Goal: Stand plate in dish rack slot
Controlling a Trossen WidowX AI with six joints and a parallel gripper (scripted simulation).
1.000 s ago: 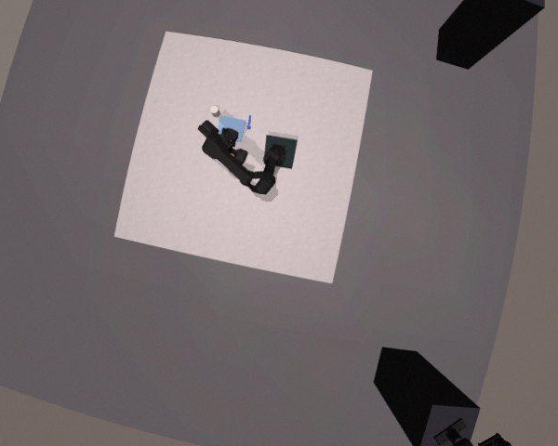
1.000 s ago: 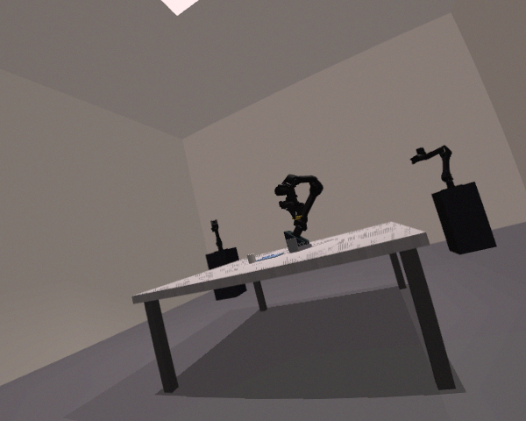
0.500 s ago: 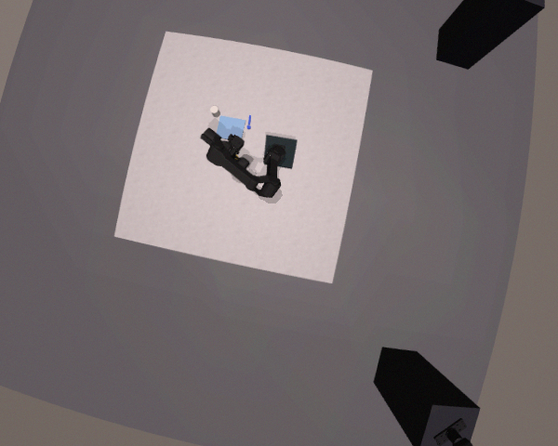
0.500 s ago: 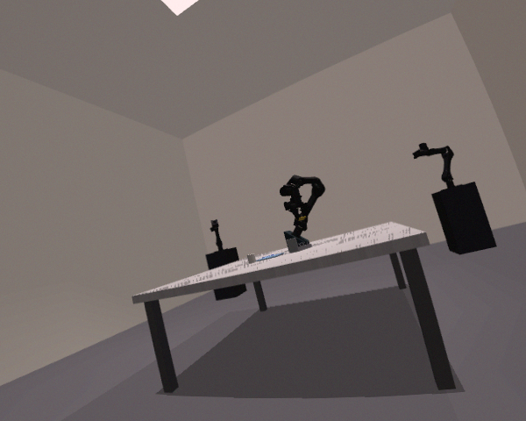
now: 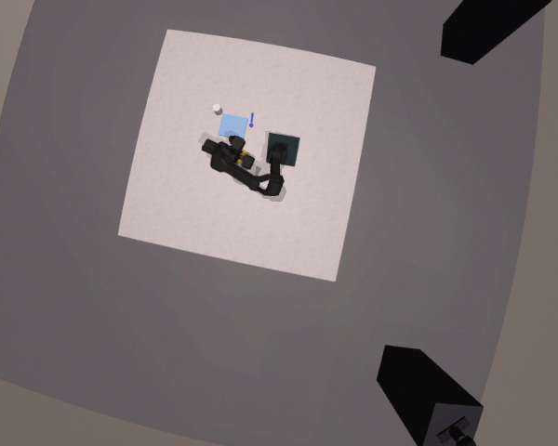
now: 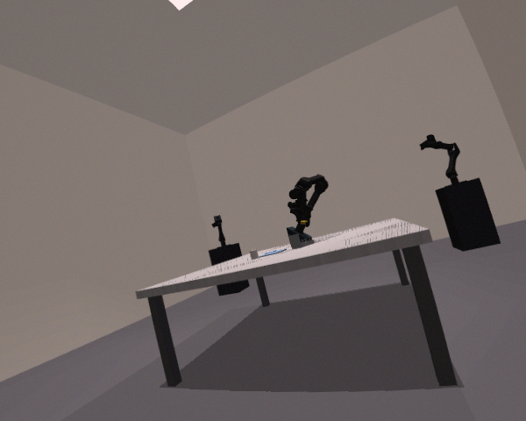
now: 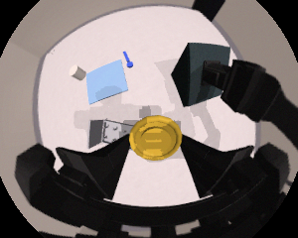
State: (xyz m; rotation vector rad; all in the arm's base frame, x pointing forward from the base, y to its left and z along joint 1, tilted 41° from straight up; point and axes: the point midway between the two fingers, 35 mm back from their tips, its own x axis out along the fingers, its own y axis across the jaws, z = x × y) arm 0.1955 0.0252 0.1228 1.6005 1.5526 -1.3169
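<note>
My gripper tip is now 110 mm above the dish rack and 100 mm short of it. Round my gripper tip: light blue mat 200 mm to the right, 130 mm below, 110 mm ahead; yellow plate 10 mm above; blue utensil 240 mm to the right, 130 mm below, 10 mm ahead.
</note>
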